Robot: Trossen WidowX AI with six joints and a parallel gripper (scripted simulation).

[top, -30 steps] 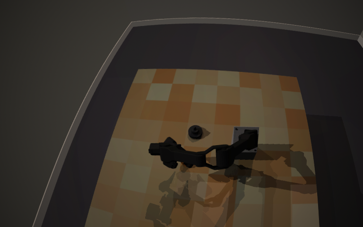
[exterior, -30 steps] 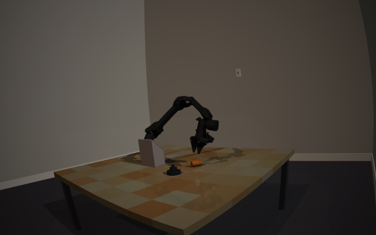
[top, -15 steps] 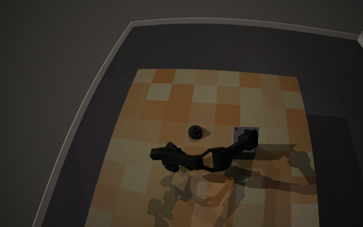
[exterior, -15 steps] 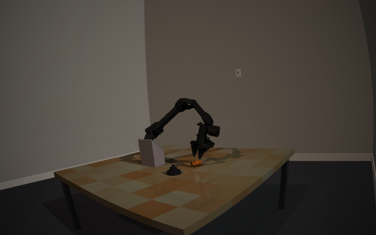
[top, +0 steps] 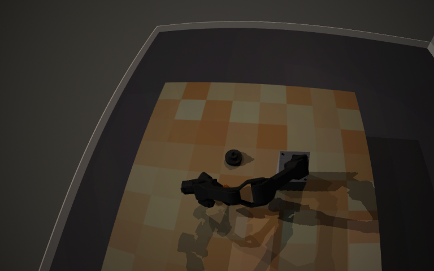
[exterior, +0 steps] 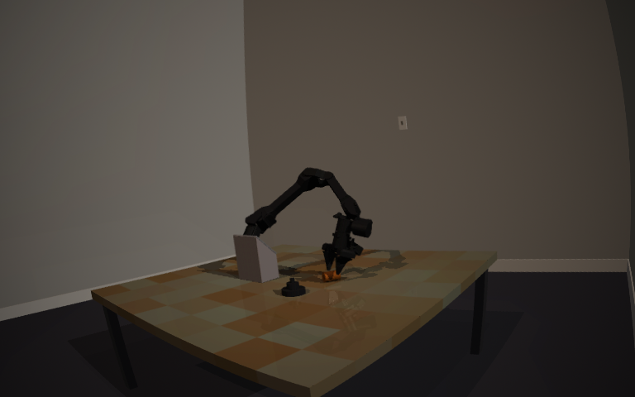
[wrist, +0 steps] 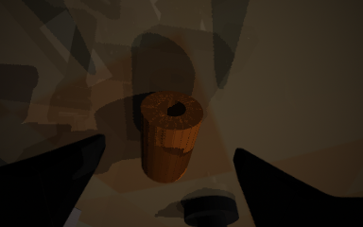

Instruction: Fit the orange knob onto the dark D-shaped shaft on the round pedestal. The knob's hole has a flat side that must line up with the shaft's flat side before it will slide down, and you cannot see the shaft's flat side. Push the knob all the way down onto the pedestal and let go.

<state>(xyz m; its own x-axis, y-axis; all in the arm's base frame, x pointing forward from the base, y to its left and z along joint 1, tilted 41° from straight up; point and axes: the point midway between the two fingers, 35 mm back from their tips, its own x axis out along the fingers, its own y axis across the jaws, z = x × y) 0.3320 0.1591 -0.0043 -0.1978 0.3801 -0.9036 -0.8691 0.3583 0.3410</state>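
Now: the orange knob 1 cm below my gripper tip and 1 cm behind it. Also, from my gripper tip: shaft pedestal (20 cm to the right, 2 cm behind).
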